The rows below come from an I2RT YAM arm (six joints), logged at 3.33 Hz.
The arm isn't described. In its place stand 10 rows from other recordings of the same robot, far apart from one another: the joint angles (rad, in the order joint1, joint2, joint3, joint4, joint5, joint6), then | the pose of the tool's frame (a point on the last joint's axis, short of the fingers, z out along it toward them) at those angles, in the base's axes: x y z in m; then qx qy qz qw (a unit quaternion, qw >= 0).
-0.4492, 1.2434, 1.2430, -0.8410, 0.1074, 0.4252 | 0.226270, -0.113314, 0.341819, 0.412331, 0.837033, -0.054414, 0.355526
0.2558, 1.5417, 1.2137, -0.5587, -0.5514, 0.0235 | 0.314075, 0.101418, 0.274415, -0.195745, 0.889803, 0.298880, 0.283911
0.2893, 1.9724, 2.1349, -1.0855, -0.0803, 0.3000 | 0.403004, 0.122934, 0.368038, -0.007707, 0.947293, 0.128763, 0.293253
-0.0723, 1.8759, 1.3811, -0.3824, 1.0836, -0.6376 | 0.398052, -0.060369, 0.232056, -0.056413, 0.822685, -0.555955, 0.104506
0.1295, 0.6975, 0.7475, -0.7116, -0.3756, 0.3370 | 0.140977, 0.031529, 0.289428, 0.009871, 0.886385, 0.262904, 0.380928
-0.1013, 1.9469, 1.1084, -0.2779, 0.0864, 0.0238 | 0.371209, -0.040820, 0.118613, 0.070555, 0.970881, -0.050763, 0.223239
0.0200, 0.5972, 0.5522, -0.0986, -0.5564, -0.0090 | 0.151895, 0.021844, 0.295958, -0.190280, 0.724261, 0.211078, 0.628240
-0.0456, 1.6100, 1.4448, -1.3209, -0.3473, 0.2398 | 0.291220, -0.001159, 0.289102, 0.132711, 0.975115, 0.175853, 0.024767
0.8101, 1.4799, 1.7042, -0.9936, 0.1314, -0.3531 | 0.210253, 0.214141, 0.413375, -0.483343, 0.781791, 0.029295, 0.392841
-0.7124, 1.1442, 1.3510, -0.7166, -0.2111, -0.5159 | 0.181357, -0.146784, 0.409769, 0.031091, 0.858847, -0.215678, 0.463571
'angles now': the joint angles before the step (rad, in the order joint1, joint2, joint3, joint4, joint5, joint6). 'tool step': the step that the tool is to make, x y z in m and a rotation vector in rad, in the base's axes. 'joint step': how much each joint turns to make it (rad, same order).
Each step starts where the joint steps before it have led.
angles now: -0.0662, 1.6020, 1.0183, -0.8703, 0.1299, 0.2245
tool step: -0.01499, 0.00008, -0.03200, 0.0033, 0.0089, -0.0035
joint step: -0.0038, 0.0000, -0.1381, 0.1290, -0.0027, 0.0000
